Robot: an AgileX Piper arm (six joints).
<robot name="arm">
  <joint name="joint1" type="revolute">
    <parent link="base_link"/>
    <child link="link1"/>
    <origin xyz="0 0 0.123"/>
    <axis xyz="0 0 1"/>
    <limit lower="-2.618" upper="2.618"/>
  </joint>
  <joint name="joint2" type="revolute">
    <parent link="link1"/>
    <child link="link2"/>
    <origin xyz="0 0 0"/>
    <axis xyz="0 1 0"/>
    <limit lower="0" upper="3.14"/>
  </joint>
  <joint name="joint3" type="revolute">
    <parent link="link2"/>
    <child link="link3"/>
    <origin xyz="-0.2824 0 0.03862"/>
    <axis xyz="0 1 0"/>
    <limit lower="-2.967" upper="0"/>
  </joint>
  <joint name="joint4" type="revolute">
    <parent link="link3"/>
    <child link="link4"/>
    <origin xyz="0.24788 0 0.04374"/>
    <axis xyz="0.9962 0 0.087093"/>
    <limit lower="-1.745" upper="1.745"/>
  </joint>
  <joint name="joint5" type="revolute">
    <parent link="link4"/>
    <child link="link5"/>
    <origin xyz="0 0 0"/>
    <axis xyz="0 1 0"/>
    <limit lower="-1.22" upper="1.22"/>
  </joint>
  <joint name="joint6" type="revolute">
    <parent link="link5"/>
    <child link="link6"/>
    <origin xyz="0.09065 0 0.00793"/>
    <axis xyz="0.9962 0 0.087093"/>
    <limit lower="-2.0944" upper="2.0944"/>
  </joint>
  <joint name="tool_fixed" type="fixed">
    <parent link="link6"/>
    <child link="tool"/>
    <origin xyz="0 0 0" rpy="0 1.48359 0"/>
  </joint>
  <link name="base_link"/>
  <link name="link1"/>
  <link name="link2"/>
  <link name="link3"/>
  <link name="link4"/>
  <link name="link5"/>
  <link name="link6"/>
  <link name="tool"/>
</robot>
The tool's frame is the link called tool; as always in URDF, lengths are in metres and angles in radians.
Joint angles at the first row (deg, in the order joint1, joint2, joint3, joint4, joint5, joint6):
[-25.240 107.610 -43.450 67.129 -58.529 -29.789]
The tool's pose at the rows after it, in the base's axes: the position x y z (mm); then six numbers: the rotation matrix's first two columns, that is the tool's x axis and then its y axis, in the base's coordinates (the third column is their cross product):
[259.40 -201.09 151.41 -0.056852 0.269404 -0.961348 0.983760 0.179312 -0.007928]
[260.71 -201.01 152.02 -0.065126 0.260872 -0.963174 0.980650 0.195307 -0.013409]
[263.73 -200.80 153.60 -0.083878 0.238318 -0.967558 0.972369 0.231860 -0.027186]
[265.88 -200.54 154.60 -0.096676 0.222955 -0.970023 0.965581 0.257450 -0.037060]
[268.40 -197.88 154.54 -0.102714 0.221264 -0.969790 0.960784 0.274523 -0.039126]
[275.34 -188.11 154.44 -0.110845 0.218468 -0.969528 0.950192 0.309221 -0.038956]
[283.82 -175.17 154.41 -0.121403 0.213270 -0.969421 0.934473 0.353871 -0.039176]
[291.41 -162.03 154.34 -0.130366 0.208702 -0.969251 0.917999 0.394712 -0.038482]
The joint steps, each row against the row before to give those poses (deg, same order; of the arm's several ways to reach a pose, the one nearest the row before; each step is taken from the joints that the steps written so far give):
[-0.001 0.001 -0.001 -0.445 0.000 0.000]
[0.002 -0.001 0.001 -1.063 0.051 -0.001]
[0.000 -0.001 0.001 -2.526 0.000 0.000]
[-0.001 0.001 -0.001 -1.762 0.058 0.001]
[0.529 0.001 0.000 -0.442 0.236 0.001]
[2.051 0.000 0.001 0.004 0.070 0.000]
[2.643 -0.001 -0.001 -0.055 0.051 -0.002]
[2.624 0.000 -0.001 0.118 0.001 0.000]

